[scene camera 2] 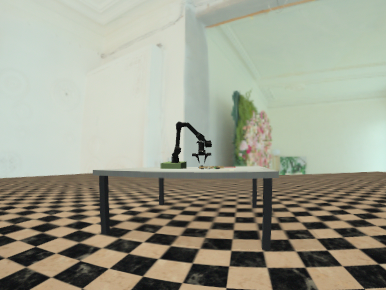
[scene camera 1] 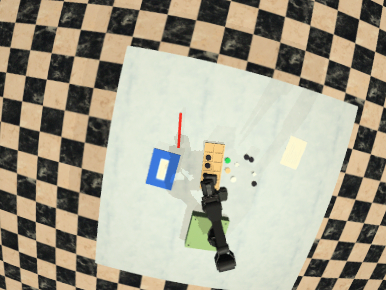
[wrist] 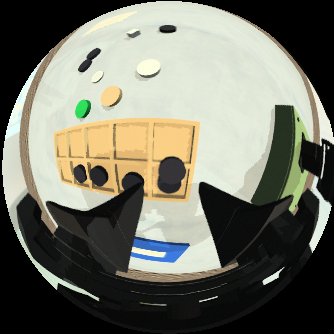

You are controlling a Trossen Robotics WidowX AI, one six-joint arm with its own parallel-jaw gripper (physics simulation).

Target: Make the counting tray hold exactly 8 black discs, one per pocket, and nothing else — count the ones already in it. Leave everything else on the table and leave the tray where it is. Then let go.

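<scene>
The tan counting tray (scene camera 1: 218, 148) (wrist: 172, 137) has two rows of pockets. In the wrist view, black discs (wrist: 80, 173) (wrist: 98, 176) (wrist: 133, 181) sit in the row nearer the fingers. In that row's end pocket, one black disc (wrist: 172, 167) overlaps another black disc (wrist: 169, 187), apparently on top of it. Loose black discs (scene camera 1: 246, 157) (scene camera 1: 251, 159) (scene camera 1: 254, 183) (wrist: 93, 53) (wrist: 85, 65) (wrist: 168, 28) lie beside the tray. My gripper (scene camera 2: 202, 161) (wrist: 171, 186) is open and empty above the tray's end near the arm base, hiding part of it in the overhead view.
A green disc (scene camera 1: 227, 160) (wrist: 83, 108), orange disc (scene camera 1: 227, 170) (wrist: 111, 95), cream discs (scene camera 1: 233, 179) (wrist: 148, 67) (wrist: 97, 76) and small pale block (wrist: 133, 33) lie beside the tray. Also present: blue frame (scene camera 1: 171, 162), red bar (scene camera 1: 179, 130), cream sheet (scene camera 1: 294, 152), green base (scene camera 1: 197, 235).
</scene>
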